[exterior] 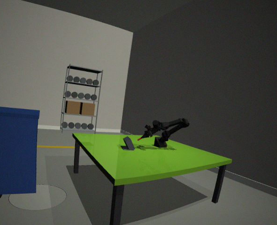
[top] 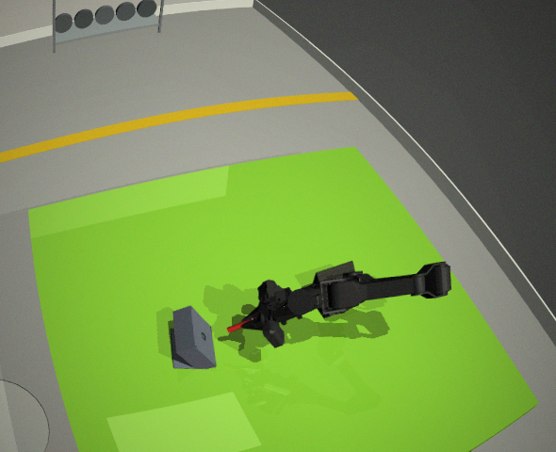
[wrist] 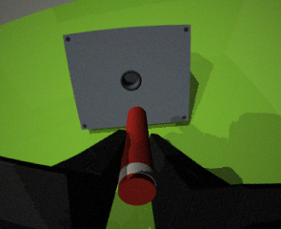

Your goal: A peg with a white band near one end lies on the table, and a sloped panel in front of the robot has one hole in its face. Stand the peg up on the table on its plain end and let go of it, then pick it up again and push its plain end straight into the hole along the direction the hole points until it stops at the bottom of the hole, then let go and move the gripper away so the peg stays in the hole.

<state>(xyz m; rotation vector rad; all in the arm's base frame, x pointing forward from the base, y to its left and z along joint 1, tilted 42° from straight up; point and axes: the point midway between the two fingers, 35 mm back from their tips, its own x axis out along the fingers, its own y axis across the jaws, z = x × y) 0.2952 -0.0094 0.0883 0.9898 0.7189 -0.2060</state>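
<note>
Right now the sloped panel is 11 cm ahead of my gripper tip, 4 cm to the right of it and 6 cm below it. Also, from my gripper tip: peg (1 cm behind, 1 cm to the left, 1 cm above).
</note>
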